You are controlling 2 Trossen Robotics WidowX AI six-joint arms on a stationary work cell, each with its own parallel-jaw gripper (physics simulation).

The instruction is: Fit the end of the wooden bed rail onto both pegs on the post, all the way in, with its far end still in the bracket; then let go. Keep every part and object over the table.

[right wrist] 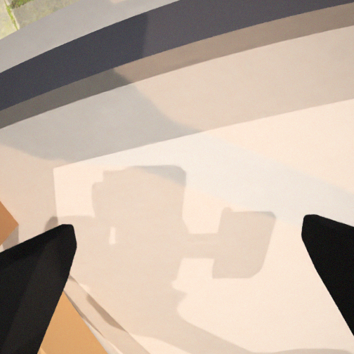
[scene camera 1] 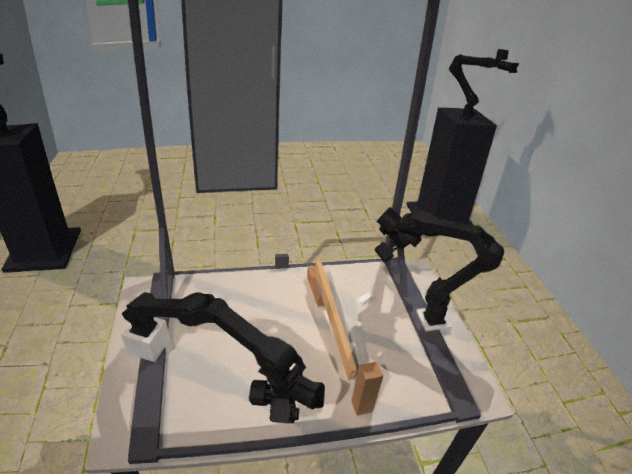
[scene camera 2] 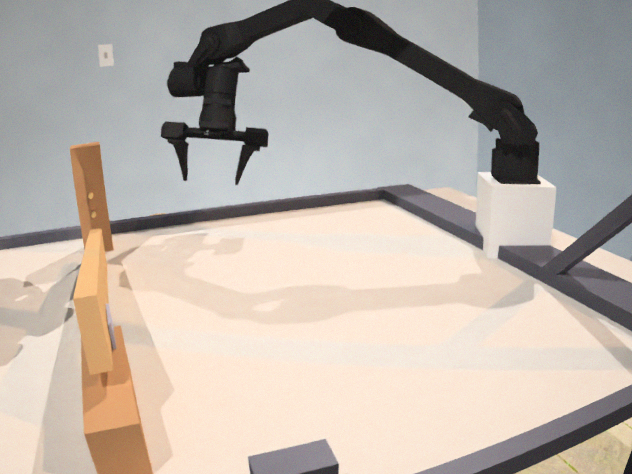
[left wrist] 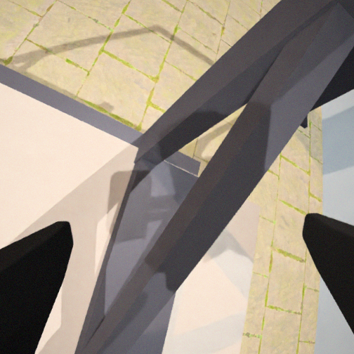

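Pixels of known places: right gripper, fingertip midpoint: (scene camera 2: 210,183); left arm's base, link origin: (scene camera 1: 434,318); right arm's base, link origin: (scene camera 1: 143,327) (scene camera 2: 515,179).
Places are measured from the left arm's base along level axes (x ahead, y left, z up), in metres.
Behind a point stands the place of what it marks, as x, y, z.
Note:
The wooden bed rail (scene camera 1: 335,321) {0.367, 0.021, 0.059} (scene camera 2: 91,301) {0.383, -0.236, 0.097} (right wrist: 71,332) lies lengthwise, its far end beside the brown bracket block (scene camera 1: 312,284) {0.398, -0.216, 0.006} (scene camera 2: 109,403) {0.383, -0.262, 0.024}, where a pale lavender plate (scene camera 2: 110,329) {0.386, -0.178, 0.044} shows. The upright brown post (scene camera 1: 366,390) {0.349, 0.315, 0.100} (scene camera 2: 87,168) {0.339, 0.264, 0.118} (right wrist: 6,225) stands at the rail's near end. Its two yellow pegs (scene camera 2: 91,205) {0.337, 0.264, 0.056} show bare in scene camera 2, and the rail end is apart from them. My right gripper (scene camera 1: 285,405) {0.547, 0.306, 0.059} (scene camera 2: 210,181) {0.547, 0.306, 0.059} (right wrist: 189,231) is open and empty, high above the table beside the post. My left gripper (scene camera 1: 386,239) {0.091, -0.237, 0.155} (left wrist: 189,229) is open and empty near the back right frame.
A dark upright beam (scene camera 1: 411,127) {0.076, -0.338, 0.564} (left wrist: 210,200) stands close to my left gripper. Dark frame bars (scene camera 1: 306,438) {0.516, 0.376, -0.006} (scene camera 2: 245,206) {0.618, 0.366, -0.007} (right wrist: 165,35) edge the table. A small dark block (scene camera 1: 281,260) {0.497, -0.352, 0.016} (scene camera 2: 293,456) {0.495, -0.362, 0.030} sits at the back edge in scene camera 1.

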